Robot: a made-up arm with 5 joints. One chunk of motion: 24 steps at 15 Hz.
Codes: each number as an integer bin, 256 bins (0 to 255) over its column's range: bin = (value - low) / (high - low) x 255, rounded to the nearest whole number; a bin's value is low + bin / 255 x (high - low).
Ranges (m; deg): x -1.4..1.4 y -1.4..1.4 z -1.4..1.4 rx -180..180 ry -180..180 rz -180..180
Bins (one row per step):
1: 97 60 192 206 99 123
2: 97 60 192 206 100 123
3: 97 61 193 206 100 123
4: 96 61 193 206 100 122
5: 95 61 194 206 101 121
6: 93 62 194 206 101 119
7: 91 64 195 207 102 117
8: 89 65 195 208 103 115
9: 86 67 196 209 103 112
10: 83 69 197 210 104 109
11: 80 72 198 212 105 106
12: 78 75 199 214 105 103
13: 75 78 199 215 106 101
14: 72 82 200 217 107 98
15: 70 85 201 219 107 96
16: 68 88 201 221 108 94
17: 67 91 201 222 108 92
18: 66 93 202 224 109 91
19: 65 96 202 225 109 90
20: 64 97 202 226 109 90
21: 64 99 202 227 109 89
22: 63 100 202 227 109 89
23: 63 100 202 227 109 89
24: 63 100 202 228 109 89
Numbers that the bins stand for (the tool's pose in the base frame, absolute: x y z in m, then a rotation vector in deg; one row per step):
1: -0.3349 -0.7412 0.7082 110.82 -40.24 -6.35
2: -0.3349 -0.7412 0.7082 110.82 -38.82 -6.35
3: -0.3349 -0.7302 0.7192 110.82 -38.82 -6.35
4: -0.3459 -0.7302 0.7192 110.82 -38.82 -7.76
5: -0.3569 -0.7302 0.7302 110.82 -37.41 -9.18
6: -0.3788 -0.7192 0.7302 110.82 -37.41 -12.00
7: -0.4008 -0.6973 0.7412 112.24 -36.00 -14.82
8: -0.4227 -0.6863 0.7412 113.65 -34.59 -17.65
9: -0.4557 -0.6643 0.7522 115.06 -34.59 -21.88
10: -0.4886 -0.6424 0.7631 116.47 -33.18 -26.12
11: -0.5216 -0.6094 0.7741 119.29 -31.76 -30.35
12: -0.5435 -0.5765 0.7851 122.12 -31.76 -34.59
13: -0.5765 -0.5435 0.7851 123.53 -30.35 -37.41
14: -0.6094 -0.4996 0.7961 126.35 -28.94 -41.65
15: -0.6314 -0.4667 0.8071 129.18 -28.94 -44.47
16: -0.6533 -0.4337 0.8071 132.00 -27.53 -47.29
17: -0.6643 -0.4008 0.8071 133.41 -27.53 -50.12
18: -0.6753 -0.3788 0.8180 136.24 -26.12 -51.53
19: -0.6863 -0.3459 0.8180 137.65 -26.12 -52.94
20: -0.6973 -0.3349 0.8180 139.06 -26.12 -52.94
21: -0.6973 -0.3129 0.8180 140.47 -26.12 -54.35
22: -0.7082 -0.3020 0.8180 140.47 -26.12 -54.35
23: -0.7082 -0.3020 0.8180 140.47 -26.12 -54.35
24: -0.7082 -0.3020 0.8180 141.88 -26.12 -54.35

